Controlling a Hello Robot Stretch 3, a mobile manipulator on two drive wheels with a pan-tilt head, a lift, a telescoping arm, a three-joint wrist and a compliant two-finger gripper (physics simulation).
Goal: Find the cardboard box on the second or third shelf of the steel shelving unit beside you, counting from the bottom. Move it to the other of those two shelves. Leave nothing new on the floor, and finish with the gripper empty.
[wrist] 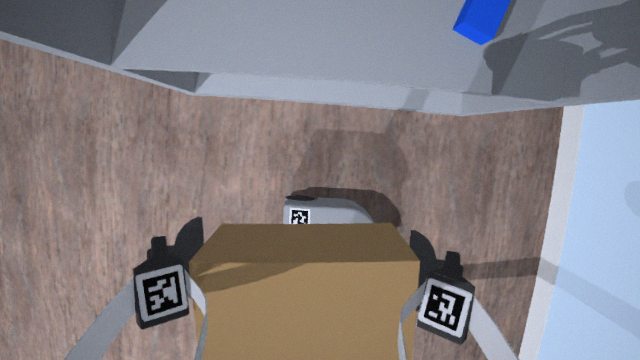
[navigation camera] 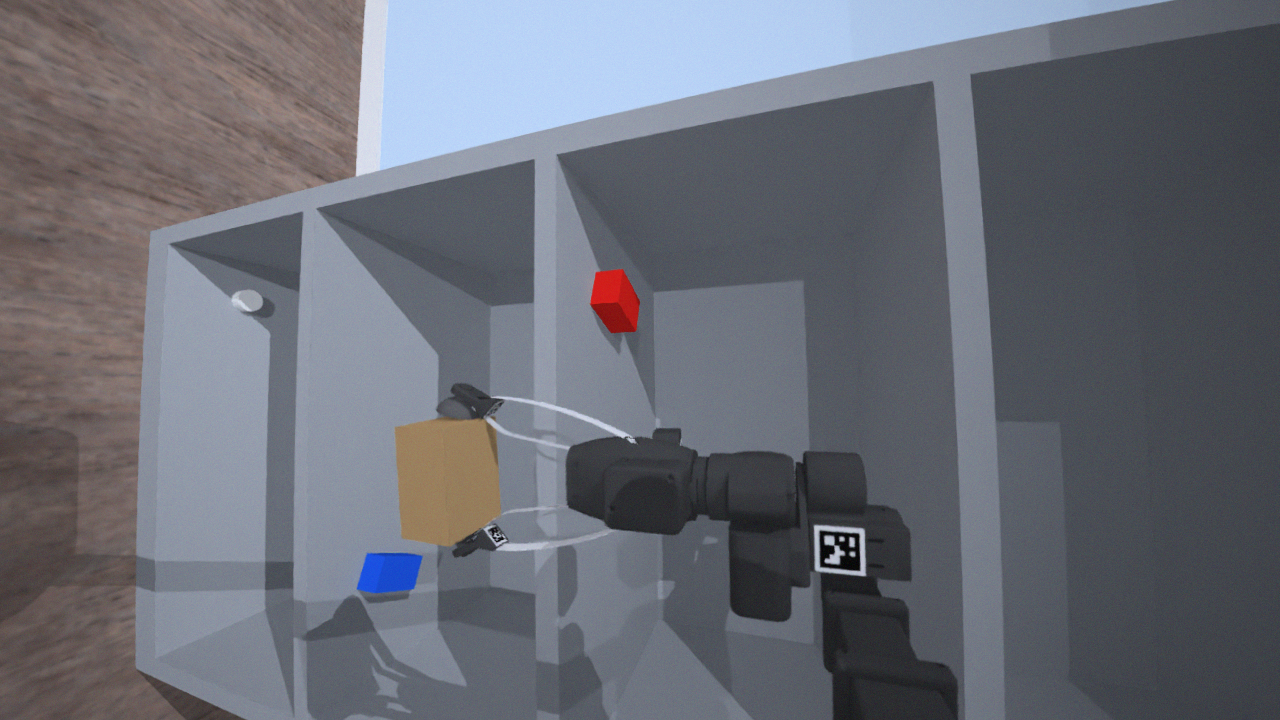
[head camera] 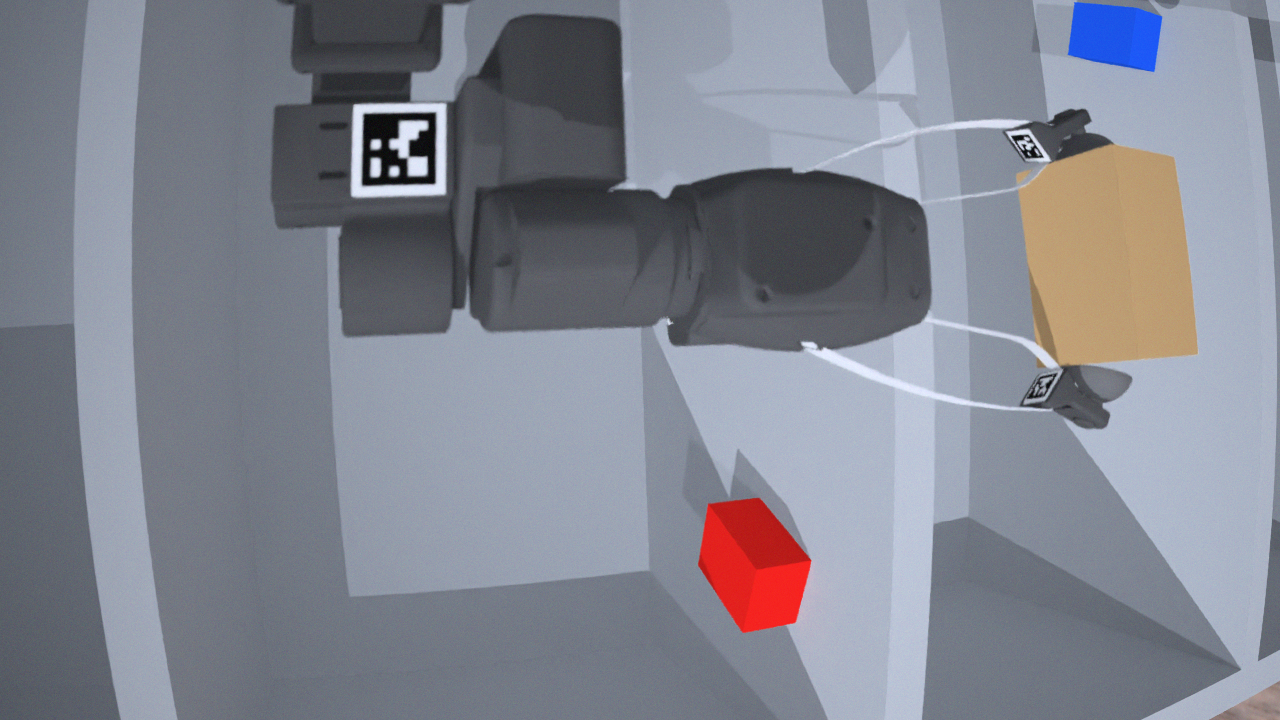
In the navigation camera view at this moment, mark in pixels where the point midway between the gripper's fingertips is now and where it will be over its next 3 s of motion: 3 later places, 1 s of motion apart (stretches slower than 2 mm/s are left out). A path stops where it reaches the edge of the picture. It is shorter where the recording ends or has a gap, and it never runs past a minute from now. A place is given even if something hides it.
The gripper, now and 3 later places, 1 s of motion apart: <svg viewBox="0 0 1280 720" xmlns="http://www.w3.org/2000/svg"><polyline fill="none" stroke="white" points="443,467 368,488 444,470 729,442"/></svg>
